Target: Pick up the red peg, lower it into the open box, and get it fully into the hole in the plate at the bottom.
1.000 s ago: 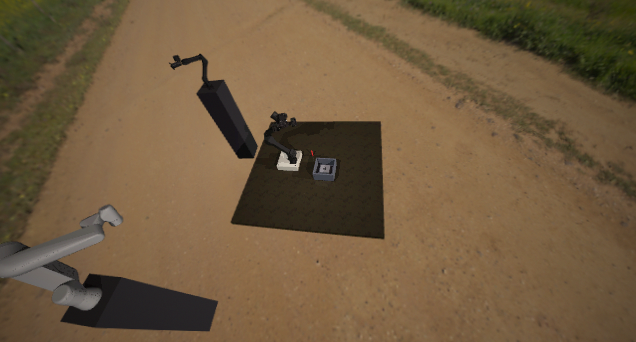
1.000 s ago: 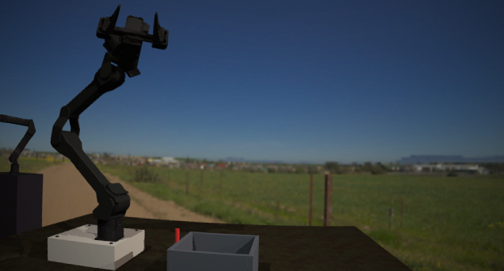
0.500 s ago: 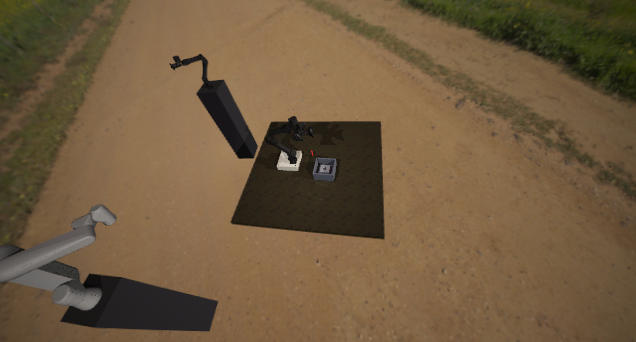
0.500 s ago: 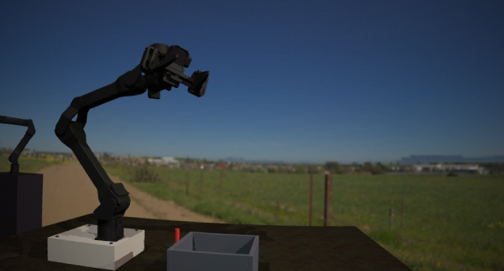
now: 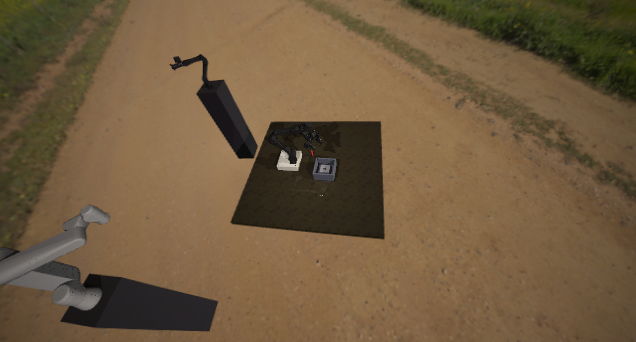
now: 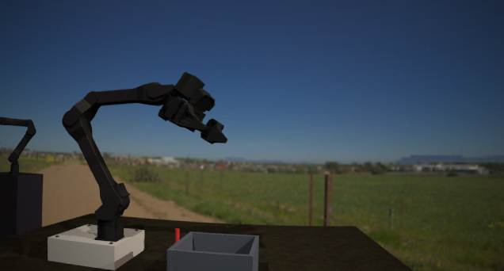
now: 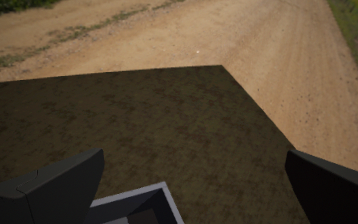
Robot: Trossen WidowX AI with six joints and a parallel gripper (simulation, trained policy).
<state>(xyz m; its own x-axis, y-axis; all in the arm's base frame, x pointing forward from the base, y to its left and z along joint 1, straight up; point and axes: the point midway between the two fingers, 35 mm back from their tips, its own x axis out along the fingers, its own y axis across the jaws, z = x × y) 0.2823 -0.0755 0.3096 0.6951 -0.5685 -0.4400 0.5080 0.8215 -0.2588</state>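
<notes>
The red peg lies 13 cm behind my gripper tip, 21 cm to the left of it and 32 cm below it. Round my gripper tip: grey box: 1 cm ahead, 33 cm below.
</notes>
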